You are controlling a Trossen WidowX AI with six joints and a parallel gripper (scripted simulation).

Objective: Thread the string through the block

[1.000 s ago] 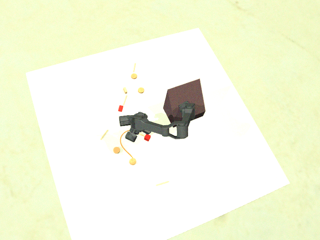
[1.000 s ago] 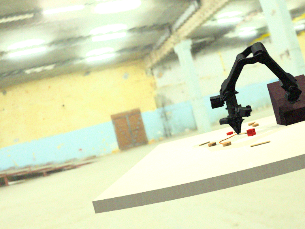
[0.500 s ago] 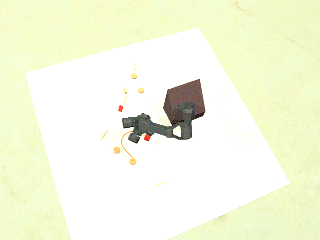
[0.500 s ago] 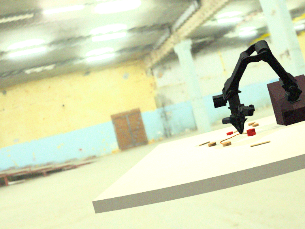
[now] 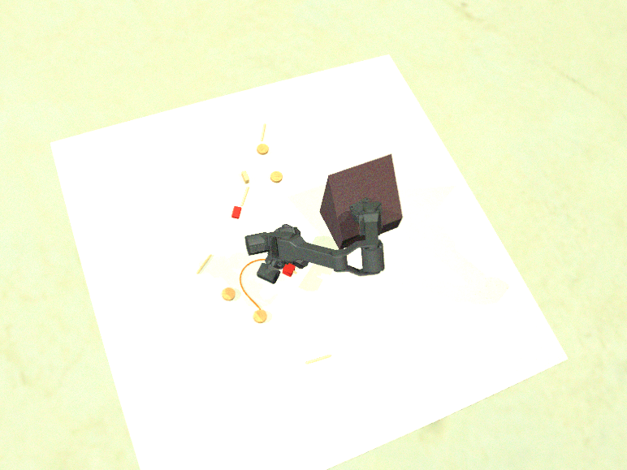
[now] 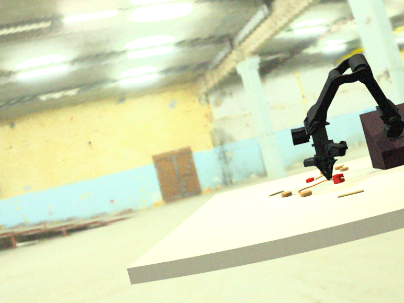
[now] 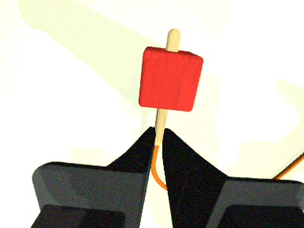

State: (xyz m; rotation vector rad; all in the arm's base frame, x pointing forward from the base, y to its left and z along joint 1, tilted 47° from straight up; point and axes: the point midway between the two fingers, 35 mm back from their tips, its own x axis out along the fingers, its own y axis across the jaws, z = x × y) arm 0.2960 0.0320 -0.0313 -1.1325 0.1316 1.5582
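Right now the red block is 30 mm to the left of my gripper tip and 20 mm behind it. Round my gripper tip: thin wooden stick 10 mm to the left, 10 mm behind; small pale block 320 mm to the right, 60 mm behind; round wooden button 120 mm to the left, 120 mm ahead, 10 mm below.
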